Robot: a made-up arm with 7 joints. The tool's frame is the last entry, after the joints.
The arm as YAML. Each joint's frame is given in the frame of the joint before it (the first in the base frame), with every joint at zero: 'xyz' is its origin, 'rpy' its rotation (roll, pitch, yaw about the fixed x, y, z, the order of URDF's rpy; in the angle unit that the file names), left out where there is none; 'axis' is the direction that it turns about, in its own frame. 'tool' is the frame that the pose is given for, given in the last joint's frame.
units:
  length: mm
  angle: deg
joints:
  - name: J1
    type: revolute
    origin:
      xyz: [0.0, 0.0, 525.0]
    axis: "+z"
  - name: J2
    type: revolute
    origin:
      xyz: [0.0, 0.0, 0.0]
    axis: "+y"
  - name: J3
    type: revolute
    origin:
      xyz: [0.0, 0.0, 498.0]
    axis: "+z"
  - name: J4
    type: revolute
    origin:
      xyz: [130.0, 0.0, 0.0]
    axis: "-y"
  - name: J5
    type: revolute
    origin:
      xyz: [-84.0, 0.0, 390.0]
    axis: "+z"
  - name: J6
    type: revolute
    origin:
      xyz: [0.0, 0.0, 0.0]
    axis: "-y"
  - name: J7
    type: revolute
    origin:
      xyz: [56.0, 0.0, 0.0]
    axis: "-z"
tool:
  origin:
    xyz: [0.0, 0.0, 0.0]
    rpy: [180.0, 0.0, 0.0]
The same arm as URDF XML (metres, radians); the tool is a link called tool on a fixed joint. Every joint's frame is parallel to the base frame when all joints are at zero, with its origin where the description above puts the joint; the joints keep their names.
<robot name="arm">
  <joint name="J1" type="continuous">
    <parent link="base"/>
    <child link="link1"/>
    <origin xyz="0 0 0.525"/>
    <axis xyz="0 0 1"/>
  </joint>
  <joint name="J2" type="continuous">
    <parent link="link1"/>
    <child link="link2"/>
    <origin xyz="0 0 0"/>
    <axis xyz="0 1 0"/>
  </joint>
  <joint name="J3" type="continuous">
    <parent link="link2"/>
    <child link="link3"/>
    <origin xyz="0 0 0.498"/>
    <axis xyz="0 0 1"/>
  </joint>
  <joint name="J4" type="continuous">
    <parent link="link3"/>
    <child link="link4"/>
    <origin xyz="0.13 0 0"/>
    <axis xyz="0 -1 0"/>
  </joint>
  <joint name="J5" type="continuous">
    <parent link="link4"/>
    <child link="link5"/>
    <origin xyz="-0.084 0 0.39"/>
    <axis xyz="0 0 1"/>
  </joint>
  <joint name="J6" type="continuous">
    <parent link="link5"/>
    <child link="link6"/>
    <origin xyz="0 0 0"/>
    <axis xyz="0 -1 0"/>
  </joint>
  <joint name="J7" type="continuous">
    <parent link="link6"/>
    <child link="link7"/>
    <origin xyz="0.056 0 0"/>
    <axis xyz="0 0 -1"/>
  </joint>
  <joint name="tool_fixed" type="fixed">
    <parent link="link7"/>
    <child link="tool"/>
    <origin xyz="0 0 0" rpy="3.1416 0 0"/>
  </joint>
  <link name="base"/>
  <link name="link1"/>
  <link name="link2"/>
  <link name="link3"/>
  <link name="link4"/>
  <link name="link5"/>
  <link name="link6"/>
  <link name="link7"/>
  <link name="tool"/>
</robot>

